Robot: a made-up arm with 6 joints.
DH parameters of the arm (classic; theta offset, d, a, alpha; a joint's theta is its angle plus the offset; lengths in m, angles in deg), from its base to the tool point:
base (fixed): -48.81 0 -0.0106 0
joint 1: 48.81 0.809 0.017 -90
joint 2: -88.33 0 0.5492 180
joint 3: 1.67 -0.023 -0.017 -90
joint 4: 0 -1.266 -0.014 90
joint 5: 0 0.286 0.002 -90
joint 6: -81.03 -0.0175 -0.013 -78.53
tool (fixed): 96.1 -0.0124 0 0
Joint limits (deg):
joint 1: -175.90..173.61
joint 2: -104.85..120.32
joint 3: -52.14..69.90
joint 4: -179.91..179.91
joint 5: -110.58..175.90
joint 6: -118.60..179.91
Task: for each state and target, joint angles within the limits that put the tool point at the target. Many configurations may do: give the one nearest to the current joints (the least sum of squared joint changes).
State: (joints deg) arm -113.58 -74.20 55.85 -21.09 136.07 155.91
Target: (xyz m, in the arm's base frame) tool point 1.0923 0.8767 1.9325
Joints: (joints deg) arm -152.97 -64.14 69.90 11.43 115.22 135.48
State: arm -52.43 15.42 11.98 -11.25 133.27 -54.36
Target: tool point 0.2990 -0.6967 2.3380
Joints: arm -47.99 -8.21 45.38 -4.61 132.20 -53.36
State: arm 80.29 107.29 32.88 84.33 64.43 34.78
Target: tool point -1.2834 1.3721 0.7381
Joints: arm 132.12 79.85 61.47 92.34 64.15 35.55
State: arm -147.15 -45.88 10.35 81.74 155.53 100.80
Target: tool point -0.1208 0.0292 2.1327
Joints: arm -150.84 -71.60 -21.13 71.42 157.32 101.59
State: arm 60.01 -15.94 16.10 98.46 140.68 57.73
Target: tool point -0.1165 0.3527 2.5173
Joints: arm 82.76 -20.39 36.30 114.21 138.98 58.16
